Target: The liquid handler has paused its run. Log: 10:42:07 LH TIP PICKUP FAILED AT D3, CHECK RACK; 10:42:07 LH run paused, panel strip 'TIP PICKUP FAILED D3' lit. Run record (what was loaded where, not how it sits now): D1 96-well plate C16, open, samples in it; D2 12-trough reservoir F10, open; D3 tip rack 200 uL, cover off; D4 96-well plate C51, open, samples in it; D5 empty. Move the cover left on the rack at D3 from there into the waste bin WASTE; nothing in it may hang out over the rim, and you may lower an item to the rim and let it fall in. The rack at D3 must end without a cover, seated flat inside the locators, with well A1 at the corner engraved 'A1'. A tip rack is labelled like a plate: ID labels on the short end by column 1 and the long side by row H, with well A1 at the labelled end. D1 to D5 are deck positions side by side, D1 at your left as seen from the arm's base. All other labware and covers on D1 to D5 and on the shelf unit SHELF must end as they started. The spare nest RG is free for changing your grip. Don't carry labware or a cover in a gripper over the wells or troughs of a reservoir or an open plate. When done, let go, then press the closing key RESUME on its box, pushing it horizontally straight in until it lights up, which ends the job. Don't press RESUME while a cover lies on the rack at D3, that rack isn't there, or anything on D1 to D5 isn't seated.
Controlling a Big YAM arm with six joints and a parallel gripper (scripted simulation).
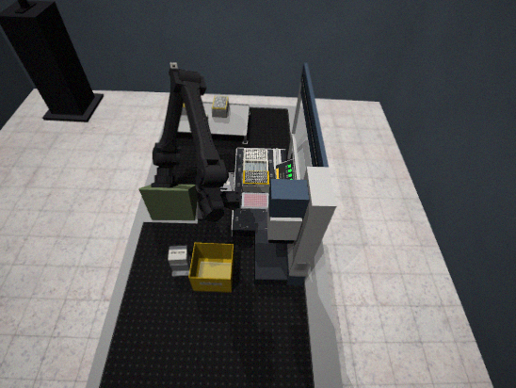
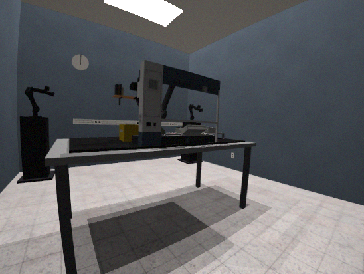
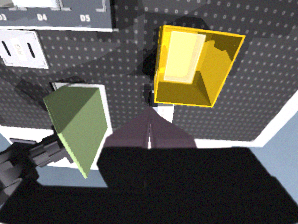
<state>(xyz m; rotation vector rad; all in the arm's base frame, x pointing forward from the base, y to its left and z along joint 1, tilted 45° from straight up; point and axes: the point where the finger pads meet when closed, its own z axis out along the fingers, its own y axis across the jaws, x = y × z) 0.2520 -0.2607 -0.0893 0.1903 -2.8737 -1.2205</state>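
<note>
Now: hand 21 cm above the resume key box, 14 cm past it and 4 cm to the left of it. Also, from my hand: clear cover 26 cm below, 9 cm to the right, 1 cm ahead; yellow waste bin 24 cm below, 9 cm to the right, 1 cm ahead; liquid handler tower 34 cm ahead, 4 cm to the right.
</note>
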